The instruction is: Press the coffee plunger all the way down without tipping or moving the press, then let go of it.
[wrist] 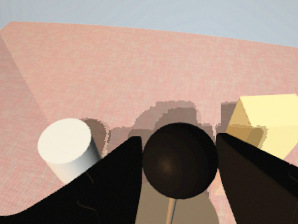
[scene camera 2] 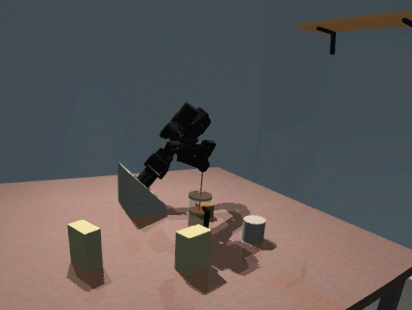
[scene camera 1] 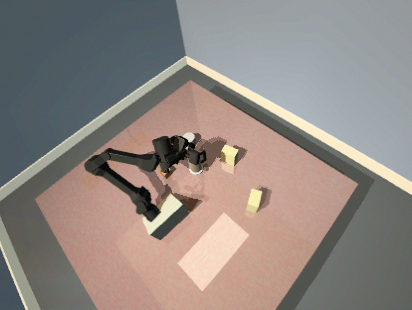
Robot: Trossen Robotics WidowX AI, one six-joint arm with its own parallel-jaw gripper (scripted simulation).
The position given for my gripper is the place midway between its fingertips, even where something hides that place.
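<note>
I can see my gripper (scene camera 2: 204, 167), and the wrist view gives me the same gripper (wrist: 178, 144). There is a yellow block (scene camera 2: 192, 247) in the scene too, along with a coffee press (scene camera 2: 199, 206).
</note>
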